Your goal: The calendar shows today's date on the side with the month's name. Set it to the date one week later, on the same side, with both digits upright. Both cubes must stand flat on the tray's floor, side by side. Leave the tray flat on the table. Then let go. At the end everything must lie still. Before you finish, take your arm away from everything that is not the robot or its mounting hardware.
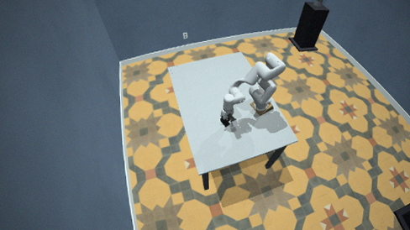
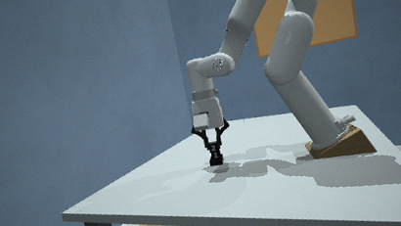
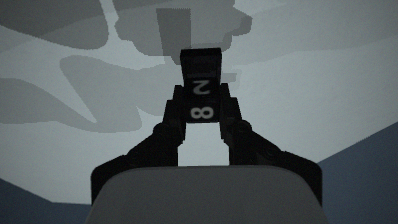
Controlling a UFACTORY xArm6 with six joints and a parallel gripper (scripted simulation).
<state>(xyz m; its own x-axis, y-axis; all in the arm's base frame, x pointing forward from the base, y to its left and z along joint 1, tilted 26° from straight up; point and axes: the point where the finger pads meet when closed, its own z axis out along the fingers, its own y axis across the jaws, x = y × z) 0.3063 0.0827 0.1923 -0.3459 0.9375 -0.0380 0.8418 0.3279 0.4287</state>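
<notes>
My gripper is now 1 cm short of the black calendar tray, 2 cm to the left of it and 6 cm above it.
</notes>
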